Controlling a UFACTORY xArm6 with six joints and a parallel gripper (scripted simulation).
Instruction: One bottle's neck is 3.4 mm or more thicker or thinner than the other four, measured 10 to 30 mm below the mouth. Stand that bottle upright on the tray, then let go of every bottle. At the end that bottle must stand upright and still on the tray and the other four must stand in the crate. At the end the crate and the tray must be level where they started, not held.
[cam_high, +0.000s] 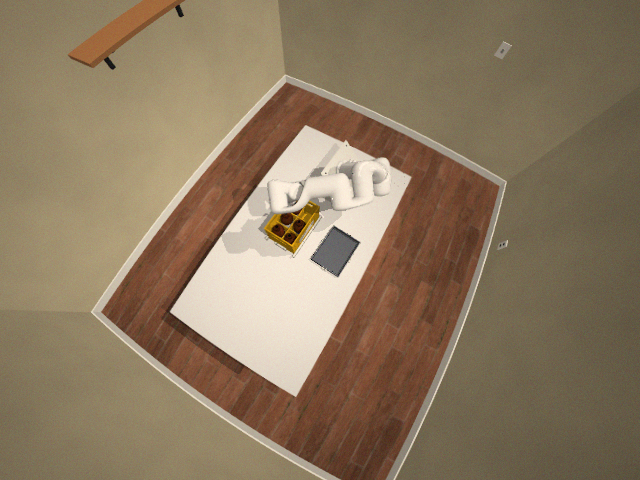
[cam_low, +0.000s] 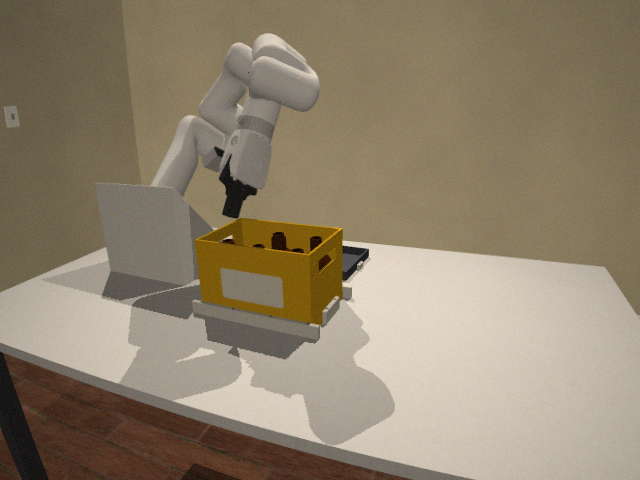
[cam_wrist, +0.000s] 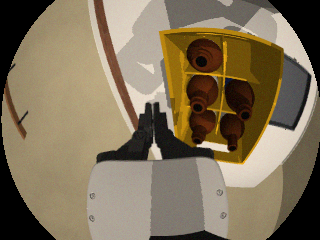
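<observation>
Now: hand 13 cm short of the glass bottle, 3 cm to the right of it and 17 cm above it. Round my hand: yellow crate (4 cm ahead, 8 cm to the left, 17 cm below); then dark grey tray (4 cm ahead, 37 cm to the left, 24 cm below).
</observation>
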